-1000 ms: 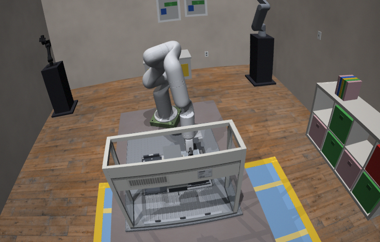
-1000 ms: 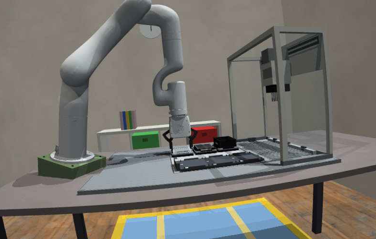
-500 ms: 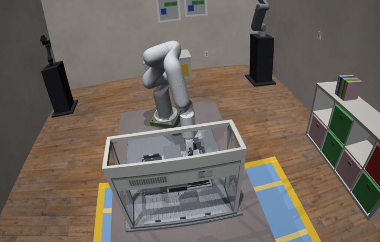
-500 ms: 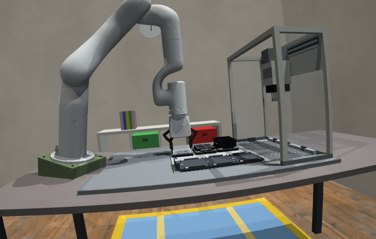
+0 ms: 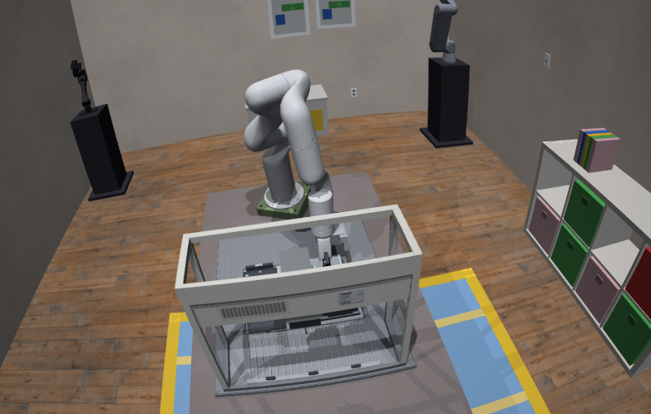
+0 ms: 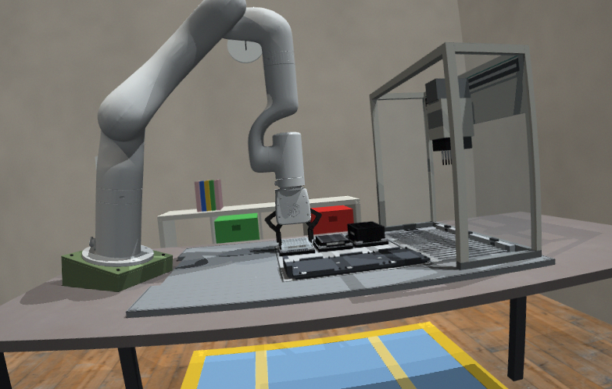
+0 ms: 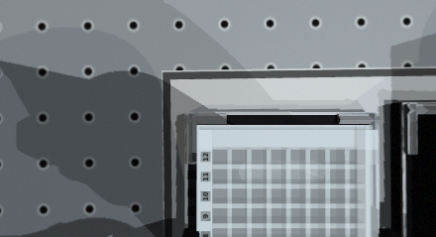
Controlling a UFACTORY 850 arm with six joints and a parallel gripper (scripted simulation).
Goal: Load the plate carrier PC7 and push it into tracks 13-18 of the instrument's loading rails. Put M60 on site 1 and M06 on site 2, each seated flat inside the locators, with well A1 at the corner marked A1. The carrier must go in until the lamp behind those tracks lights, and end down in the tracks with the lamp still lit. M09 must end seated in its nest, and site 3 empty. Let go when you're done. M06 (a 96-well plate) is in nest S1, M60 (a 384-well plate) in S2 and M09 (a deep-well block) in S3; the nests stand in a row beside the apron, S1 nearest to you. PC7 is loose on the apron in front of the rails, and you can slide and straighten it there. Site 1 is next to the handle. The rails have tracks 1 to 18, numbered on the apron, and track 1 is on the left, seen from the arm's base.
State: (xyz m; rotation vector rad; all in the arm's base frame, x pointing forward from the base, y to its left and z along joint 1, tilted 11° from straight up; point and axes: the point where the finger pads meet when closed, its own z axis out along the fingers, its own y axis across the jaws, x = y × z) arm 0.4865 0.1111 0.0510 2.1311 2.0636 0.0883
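Right now my hand is 20 mm above the nest S1. Round my hand: 96-well plate M06: 10 mm below; then nest S2: 110 mm ahead, 20 mm below; then carrier PC7: 260 mm to the right, 110 mm ahead, 10 mm below.
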